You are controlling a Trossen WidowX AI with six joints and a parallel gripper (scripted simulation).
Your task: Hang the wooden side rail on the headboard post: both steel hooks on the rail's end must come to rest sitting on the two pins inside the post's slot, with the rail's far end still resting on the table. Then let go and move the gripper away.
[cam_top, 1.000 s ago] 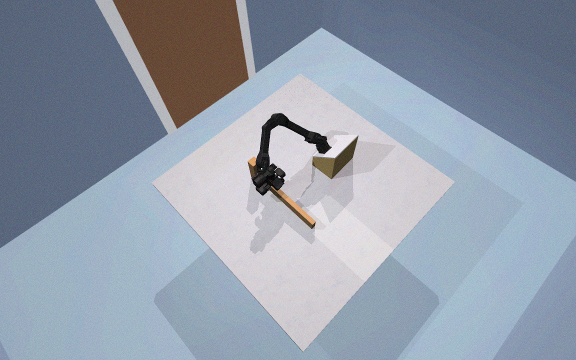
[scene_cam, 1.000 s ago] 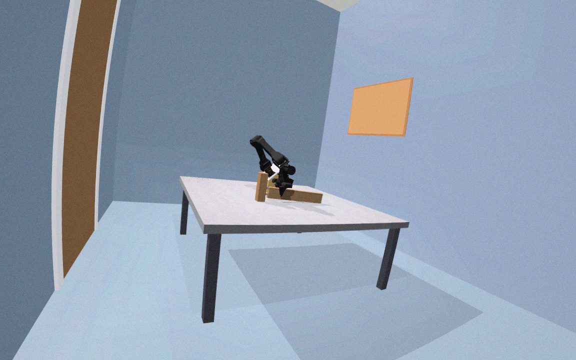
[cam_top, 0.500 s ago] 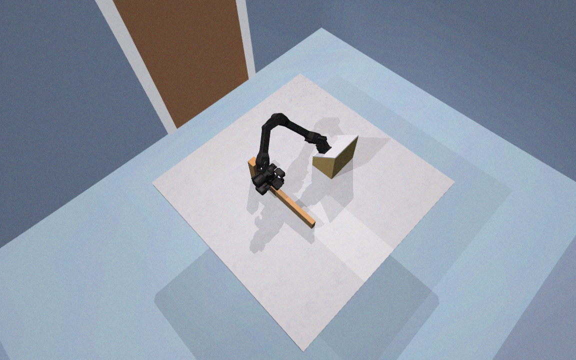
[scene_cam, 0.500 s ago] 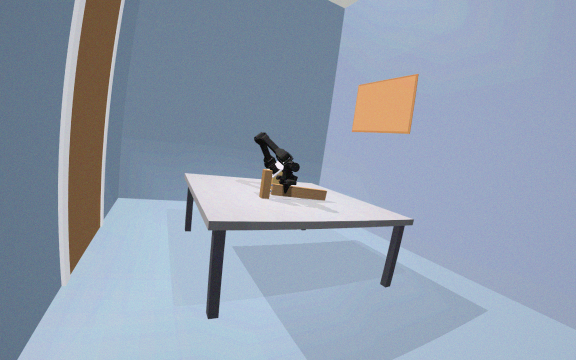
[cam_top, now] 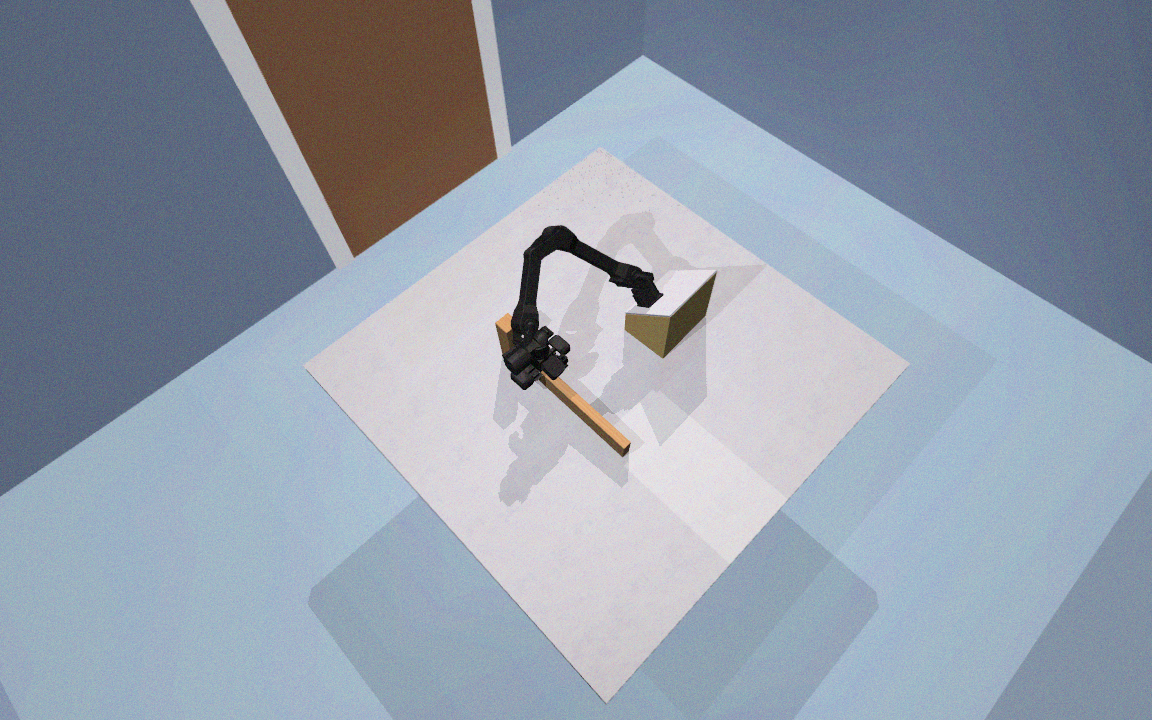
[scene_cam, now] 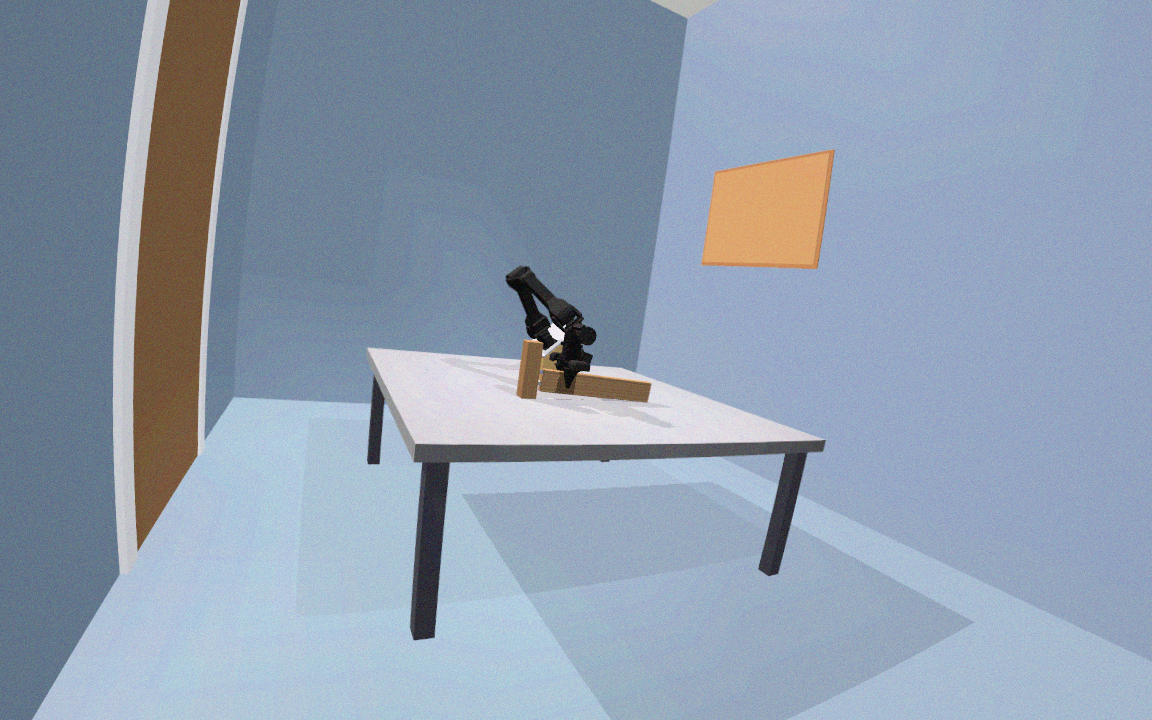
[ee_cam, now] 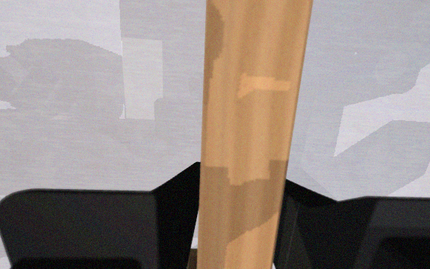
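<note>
Now: gripper tip 13 cm to the left of the headboard post and 4 cm below it.
</note>
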